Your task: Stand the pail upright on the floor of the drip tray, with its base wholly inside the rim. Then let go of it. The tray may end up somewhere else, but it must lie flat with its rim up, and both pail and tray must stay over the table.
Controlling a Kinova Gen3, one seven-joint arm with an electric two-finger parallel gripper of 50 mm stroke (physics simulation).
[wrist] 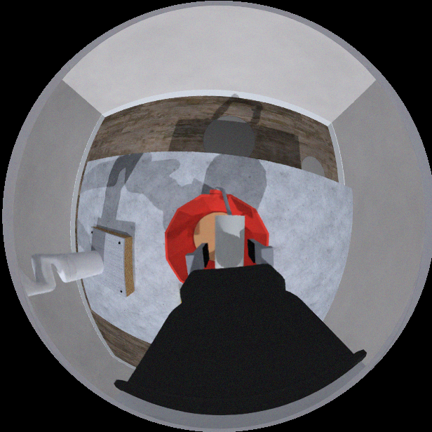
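The red faceted pail [180, 225] shows below my gripper in the wrist view, its open mouth facing the camera and an orange-brown round area inside. Its thin grey handle wire [226, 200] runs from the far rim to a pale grey cylindrical grip [230, 235]. My gripper [227, 249] is open, with one finger on each side of the grip and visible gaps between; it holds nothing. The near part of the pail is hidden behind the gripper. A small yellow sliver shows at the gripper's left edge; I cannot tell whether it is the drip tray, which I cannot otherwise make out.
A flat board [111, 260] with a pale top, brown edges and dark dots lies at the left on the pale blue-grey table [310, 220]. A white jointed tubular object [82, 265] reaches in beside it. The table's far edge borders a dark wood floor [150, 120]. Shadows cross the table.
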